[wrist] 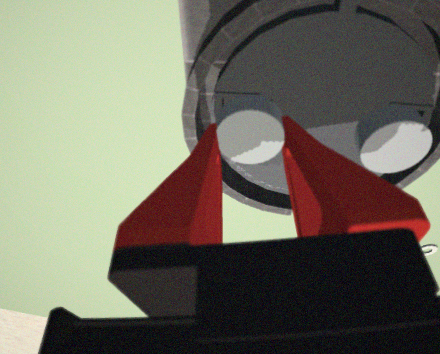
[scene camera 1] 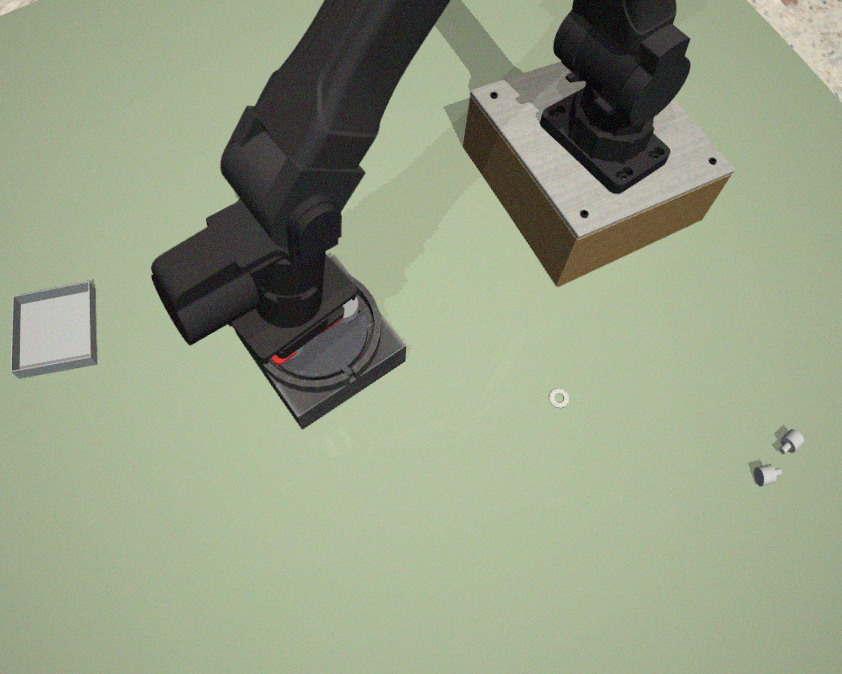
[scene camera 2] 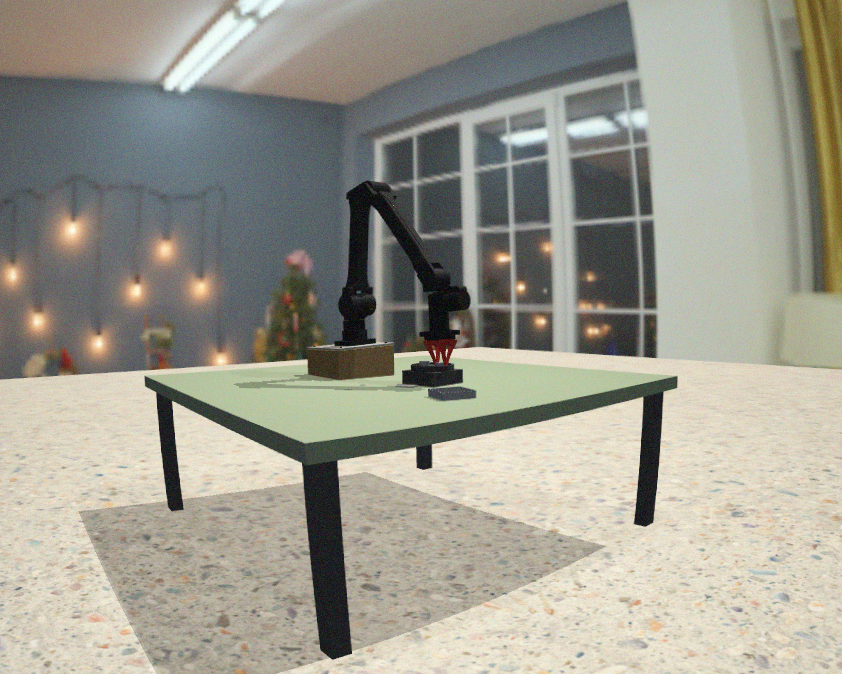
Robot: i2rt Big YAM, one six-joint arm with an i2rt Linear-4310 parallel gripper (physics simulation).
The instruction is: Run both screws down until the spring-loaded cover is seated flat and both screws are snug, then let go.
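Places are measured from the arm's base along level axes (x ahead, y left, z up), in metres.
Pixels of known places: gripper, fingertip midpoint: (wrist: 249, 130) (scene camera 1: 288, 345) (scene camera 2: 441, 365); arm's base at its link origin: (scene camera 1: 603, 141) (scene camera 2: 355, 344).
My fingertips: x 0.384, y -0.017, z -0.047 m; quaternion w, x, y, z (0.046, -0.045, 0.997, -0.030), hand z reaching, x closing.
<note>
For each thing: its top centre in the pictures, then the offset to it from my fingertips. "pt": a spot on its surface instead.
- round grey cover at its top centre: (wrist: 319, 128) (scene camera 1: 315, 326) 0.032 m back, 0.002 m right, 0.001 m down
- dark square base at its top centre: (wrist: 320, 133) (scene camera 1: 315, 325) (scene camera 2: 432, 364) 0.032 m back, 0.002 m right, 0.002 m up
- screw's round pale head at a spot on its surface: (wrist: 251, 137) pt 0.001 m back, 0.003 m right, 0.009 m up
- screw at its top centre: (wrist: 396, 149) (scene camera 1: 342, 303) 0.064 m back, 0.001 m right, 0.011 m up
- shallow grey tray at its top centre: (scene camera 1: 50, 325) (scene camera 2: 451, 389) 0.191 m ahead, 0.186 m right, 0.034 m down
- white washer at its top centre: (scene camera 1: 559, 398) (wrist: 427, 251) 0.194 m back, 0.187 m left, 0.052 m down
The round grey cover (scene camera 1: 337, 354) (wrist: 310, 65) lies inside the ring of the dark square base (scene camera 1: 308, 405) (scene camera 2: 431, 378). My gripper (scene camera 2: 441, 361) (wrist: 249, 130) points down over it, its red fingers shut on the sides of one screw's round pale head (wrist: 251, 137). In scene camera 1 that screw is hidden under my wrist. The other screw (scene camera 1: 350, 308) (wrist: 396, 148) stands upright in the cover to the right of the fingers in the wrist view, untouched. A dark gap shows between cover and ring; whether the cover is flat or the screws are snug cannot be told.
A shallow grey tray (scene camera 1: 18, 333) (scene camera 2: 452, 393) lies left of the base in scene camera 1. A white washer (scene camera 1: 558, 387) and two small loose knobbed parts (scene camera 1: 793, 439) (scene camera 1: 766, 475) lie to the right. The arm's wooden pedestal (scene camera 1: 646, 231) (scene camera 2: 351, 361) stands behind.
</note>
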